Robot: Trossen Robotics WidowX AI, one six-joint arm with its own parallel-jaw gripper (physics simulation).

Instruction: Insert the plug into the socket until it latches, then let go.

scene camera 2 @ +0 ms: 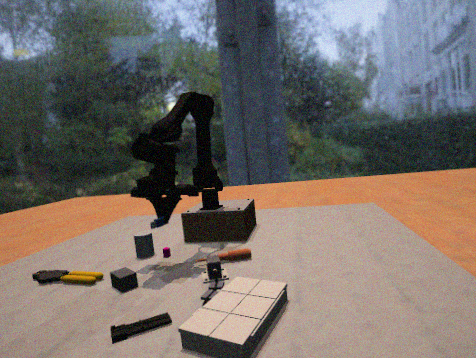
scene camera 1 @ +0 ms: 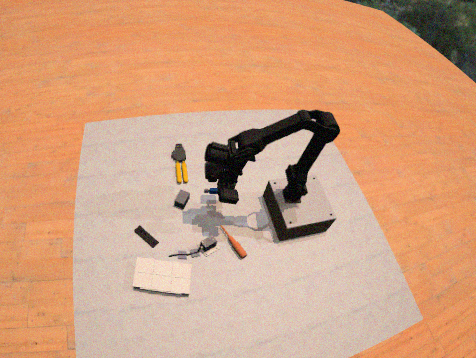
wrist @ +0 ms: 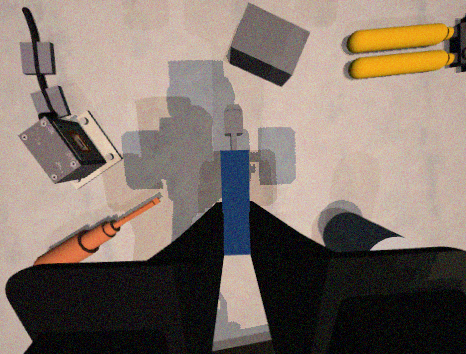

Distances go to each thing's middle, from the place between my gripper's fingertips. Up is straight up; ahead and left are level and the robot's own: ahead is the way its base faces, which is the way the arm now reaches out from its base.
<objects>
The socket (wrist: 78,151) is 16 cm to the left of my hand, 10 cm below it and 3 cm ahead of it. From my hand the other things lie so: orange-handled screwdriver (wrist: 85,243) 14 cm to the left, 11 cm below, 6 cm behind; dark cube (wrist: 267,46) 13 cm ahead, 10 cm below, 4 cm to the right; blue plug (wrist: 234,163) 2 cm ahead, 1 cm above.
</objects>
